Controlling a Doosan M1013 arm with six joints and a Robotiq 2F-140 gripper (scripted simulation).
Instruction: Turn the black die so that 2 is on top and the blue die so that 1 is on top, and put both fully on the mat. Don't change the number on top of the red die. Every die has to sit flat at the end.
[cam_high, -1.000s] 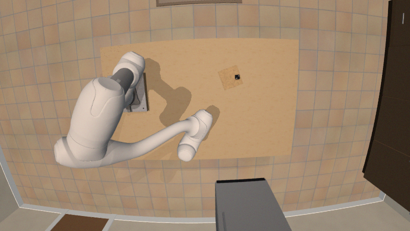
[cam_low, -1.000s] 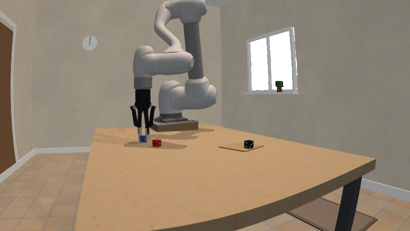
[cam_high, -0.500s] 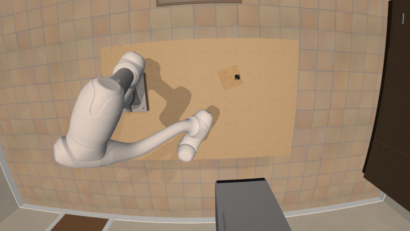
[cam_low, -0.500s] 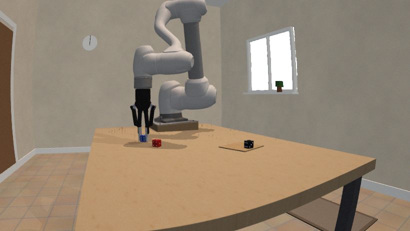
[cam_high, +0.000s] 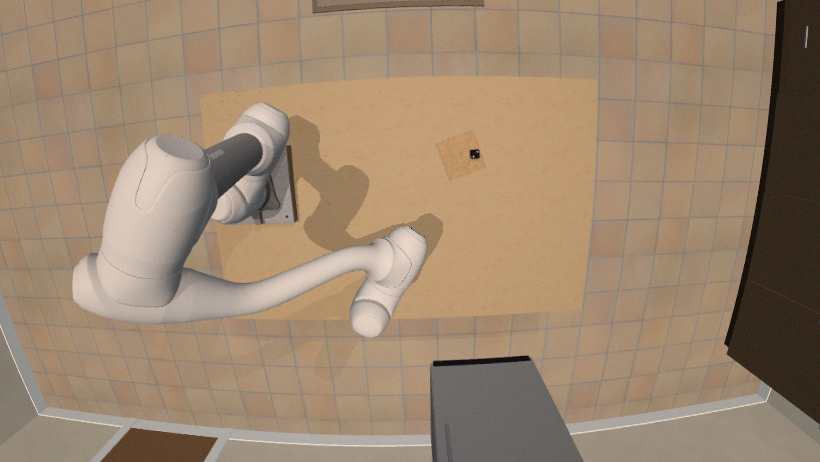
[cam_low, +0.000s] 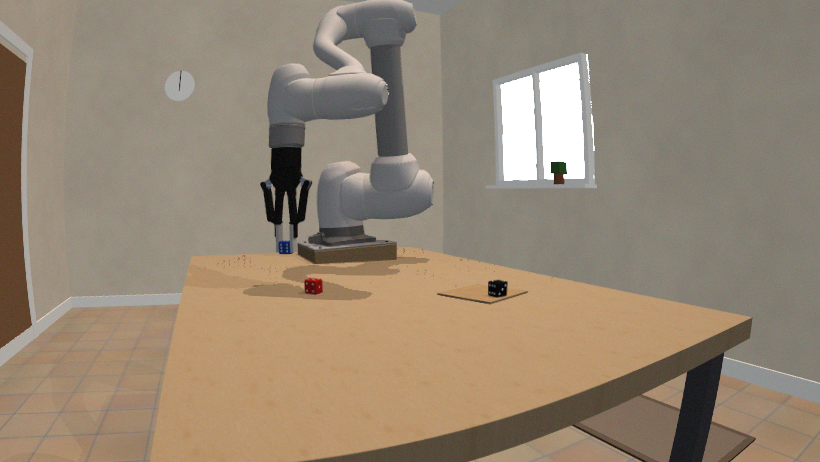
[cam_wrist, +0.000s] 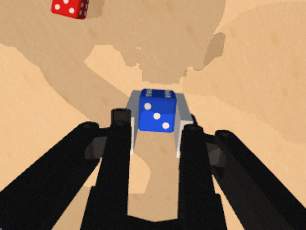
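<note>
Right now my hand is 130 mm short of the red die, 90 mm above it and 20 mm to the right of it. Also, from my hand: blue die: 20 mm below; black die: 390 mm ahead, 310 mm to the left, 90 mm below; cork mat: 340 mm ahead, 310 mm to the left, 110 mm below.
</note>
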